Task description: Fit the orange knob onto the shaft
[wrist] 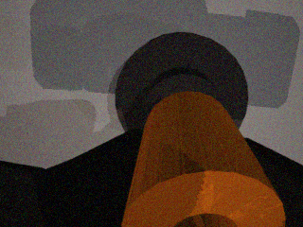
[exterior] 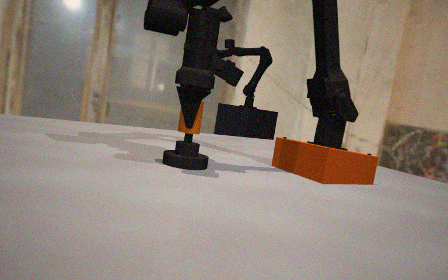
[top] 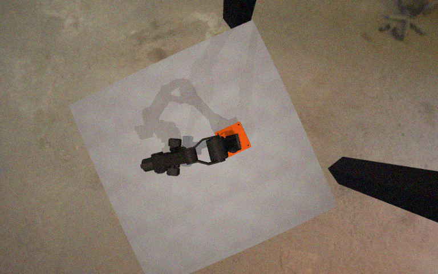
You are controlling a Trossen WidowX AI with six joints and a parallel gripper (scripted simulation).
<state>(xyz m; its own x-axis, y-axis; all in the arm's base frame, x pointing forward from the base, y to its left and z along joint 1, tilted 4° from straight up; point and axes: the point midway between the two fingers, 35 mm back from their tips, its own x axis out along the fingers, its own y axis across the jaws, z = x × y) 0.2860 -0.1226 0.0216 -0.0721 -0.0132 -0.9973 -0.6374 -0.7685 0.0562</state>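
My gripper tip is 2 cm below the orange knob. From my gripper tip the other things lie so: dark round pedestal: 4 cm below.
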